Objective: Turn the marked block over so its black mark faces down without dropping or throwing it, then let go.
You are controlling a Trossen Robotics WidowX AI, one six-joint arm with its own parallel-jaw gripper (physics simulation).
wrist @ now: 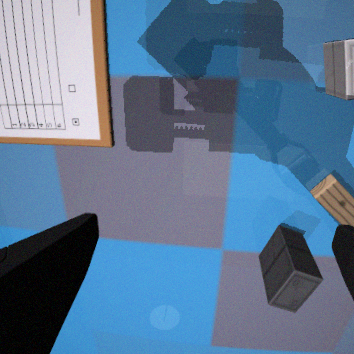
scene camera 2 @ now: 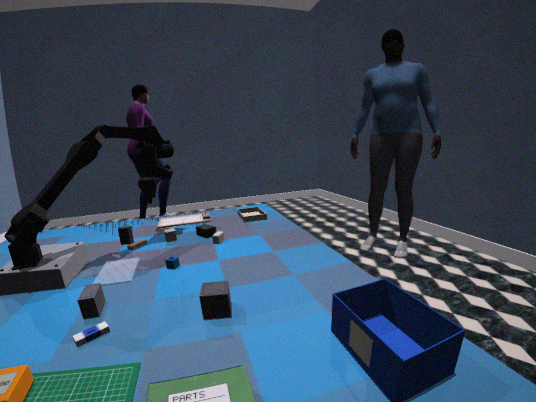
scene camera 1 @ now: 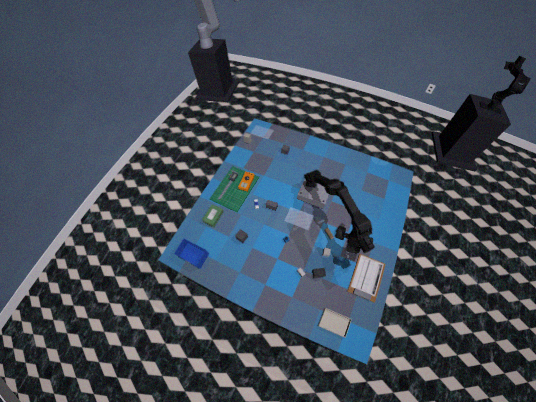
Labels:
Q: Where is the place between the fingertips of my gripper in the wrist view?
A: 216, 231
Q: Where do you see a green cutting mat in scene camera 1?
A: At 233, 198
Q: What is my gripper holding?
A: Nothing.

